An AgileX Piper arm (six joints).
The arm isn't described. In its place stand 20 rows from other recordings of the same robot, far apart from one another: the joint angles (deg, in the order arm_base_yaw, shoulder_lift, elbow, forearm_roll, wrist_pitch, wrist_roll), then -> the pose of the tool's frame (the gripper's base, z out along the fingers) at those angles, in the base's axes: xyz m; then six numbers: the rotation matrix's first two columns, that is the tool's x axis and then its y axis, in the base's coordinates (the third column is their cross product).
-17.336 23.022 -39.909 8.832 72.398 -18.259 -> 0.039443 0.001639 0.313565 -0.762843 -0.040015 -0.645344 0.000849 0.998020 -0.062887
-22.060 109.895 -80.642 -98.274 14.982 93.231 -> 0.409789 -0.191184 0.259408 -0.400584 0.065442 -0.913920 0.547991 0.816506 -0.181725
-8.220 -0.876 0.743 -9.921 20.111 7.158 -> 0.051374 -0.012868 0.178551 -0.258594 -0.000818 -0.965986 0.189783 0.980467 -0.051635
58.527 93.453 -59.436 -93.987 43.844 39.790 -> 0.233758 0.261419 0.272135 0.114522 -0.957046 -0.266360 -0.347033 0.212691 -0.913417
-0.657 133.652 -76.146 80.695 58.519 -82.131 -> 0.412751 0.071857 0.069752 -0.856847 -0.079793 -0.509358 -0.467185 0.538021 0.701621
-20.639 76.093 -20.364 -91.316 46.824 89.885 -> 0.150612 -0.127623 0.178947 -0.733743 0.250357 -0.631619 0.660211 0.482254 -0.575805
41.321 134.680 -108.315 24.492 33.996 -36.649 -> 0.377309 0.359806 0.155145 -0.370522 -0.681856 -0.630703 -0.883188 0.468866 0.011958
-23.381 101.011 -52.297 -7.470 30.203 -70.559 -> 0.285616 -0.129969 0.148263 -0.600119 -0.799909 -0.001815 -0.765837 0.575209 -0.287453
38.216 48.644 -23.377 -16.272 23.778 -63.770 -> 0.125112 0.085425 0.232350 0.434198 -0.898345 -0.066694 -0.634946 -0.252689 -0.730063
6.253 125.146 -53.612 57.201 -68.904 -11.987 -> 0.374950 -0.030709 0.098686 0.008116 0.185436 -0.982623 0.724985 0.675703 0.133503
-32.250 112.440 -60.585 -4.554 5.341 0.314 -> 0.326759 -0.206965 0.129461 -0.705840 0.358338 -0.611052 0.486808 0.872022 -0.050945
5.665 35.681 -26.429 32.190 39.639 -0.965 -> 0.107468 0.041739 0.268206 -0.720856 0.326369 -0.611433 -0.056348 0.851673 0.521036
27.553 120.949 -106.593 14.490 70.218 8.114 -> 0.385721 0.225414 0.239436 -0.958589 -0.251443 -0.133732 -0.279276 0.921924 0.268443
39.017 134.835 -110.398 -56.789 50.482 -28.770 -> 0.434836 0.276744 0.177779 -0.010547 -0.948469 0.316693 -0.645994 -0.235286 -0.726176
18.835 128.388 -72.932 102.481 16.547 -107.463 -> 0.410233 0.166671 0.077291 -0.649548 -0.300503 -0.698417 -0.542481 0.826787 0.148788
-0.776 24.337 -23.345 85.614 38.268 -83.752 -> 0.079536 0.055123 0.314694 0.002556 0.009141 -0.999955 -0.606860 0.794788 0.005715
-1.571 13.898 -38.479 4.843 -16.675 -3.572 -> 0.005273 -0.002350 0.436863 0.722141 -0.001160 -0.691745 0.030712 0.999066 0.030386
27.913 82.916 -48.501 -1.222 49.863 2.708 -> 0.221293 0.115554 0.214594 -0.883330 -0.430042 -0.186525 -0.436034 0.899877 -0.009775
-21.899 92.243 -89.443 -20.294 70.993 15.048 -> 0.296980 -0.151541 0.355749 -0.782722 0.459517 -0.419751 0.585445 0.772475 -0.246041
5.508 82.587 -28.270 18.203 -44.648 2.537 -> 0.270916 0.006055 0.222694 -0.069066 0.258639 -0.963502 0.147830 0.957799 0.246511
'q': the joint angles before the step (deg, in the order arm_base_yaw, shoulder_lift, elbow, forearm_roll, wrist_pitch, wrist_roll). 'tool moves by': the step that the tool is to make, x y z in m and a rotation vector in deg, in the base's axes. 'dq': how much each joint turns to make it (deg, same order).
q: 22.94 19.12 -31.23 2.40 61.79 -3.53
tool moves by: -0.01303 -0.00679 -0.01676 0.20 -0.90 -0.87
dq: 0.00 -5.88 3.67 -0.86 1.27 0.92
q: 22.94 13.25 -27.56 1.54 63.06 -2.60
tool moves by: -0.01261 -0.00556 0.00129 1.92 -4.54 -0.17
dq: 0.00 -5.36 0.07 -0.15 0.36 0.19
